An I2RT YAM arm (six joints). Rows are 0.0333 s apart.
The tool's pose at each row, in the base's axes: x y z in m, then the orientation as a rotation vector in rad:
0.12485 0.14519 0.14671 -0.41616 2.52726 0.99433
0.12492 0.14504 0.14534 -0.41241 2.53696 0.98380
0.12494 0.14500 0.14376 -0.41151 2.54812 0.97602
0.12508 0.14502 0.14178 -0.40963 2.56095 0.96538
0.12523 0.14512 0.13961 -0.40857 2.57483 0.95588
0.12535 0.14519 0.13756 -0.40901 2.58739 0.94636
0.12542 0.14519 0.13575 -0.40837 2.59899 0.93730
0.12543 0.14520 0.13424 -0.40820 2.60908 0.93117
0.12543 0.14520 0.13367 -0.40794 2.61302 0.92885
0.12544 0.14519 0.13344 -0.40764 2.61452 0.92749
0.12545 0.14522 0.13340 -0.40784 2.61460 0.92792
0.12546 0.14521 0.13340 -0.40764 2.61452 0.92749
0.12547 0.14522 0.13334 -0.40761 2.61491 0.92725
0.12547 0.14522 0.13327 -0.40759 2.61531 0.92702
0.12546 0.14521 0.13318 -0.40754 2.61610 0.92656
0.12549 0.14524 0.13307 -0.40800 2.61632 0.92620
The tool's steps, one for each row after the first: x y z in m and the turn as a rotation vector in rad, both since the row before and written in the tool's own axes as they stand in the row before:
0.00059 -0.00093 0.00083 0.00915 0.00514 0.00340
0.00070 -0.00095 0.00105 0.00696 0.00800 0.00296
0.00076 -0.00118 0.00141 0.00926 0.00864 0.00351
0.00080 -0.00122 0.00161 0.00842 0.01011 0.00371
0.00076 -0.00115 0.00152 0.00800 0.00953 0.00232
0.00070 -0.00104 0.00131 0.00768 0.00843 0.00273
0.00061 -0.00084 0.00110 0.00538 0.00780 0.00254
0.00023 -0.00032 0.00041 0.00207 0.00299 0.00113
0.00009 -0.00014 0.00016 0.00114 0.00099 0.00045
0.00000 0.00000 0.00005 -0.00031 0.00021 0.00000
-0.00001 -0.00001 0.00000 0.00031 -0.00021 0.00000
0.00001 -0.00003 0.00005 0.00021 0.00029 0.00011
0.00003 -0.00004 0.00005 0.00020 0.00031 0.00011
0.00005 -0.00005 0.00006 0.00041 0.00060 0.00023
0.00001 -0.00005 0.00011 0.00021 0.00029 -0.00027

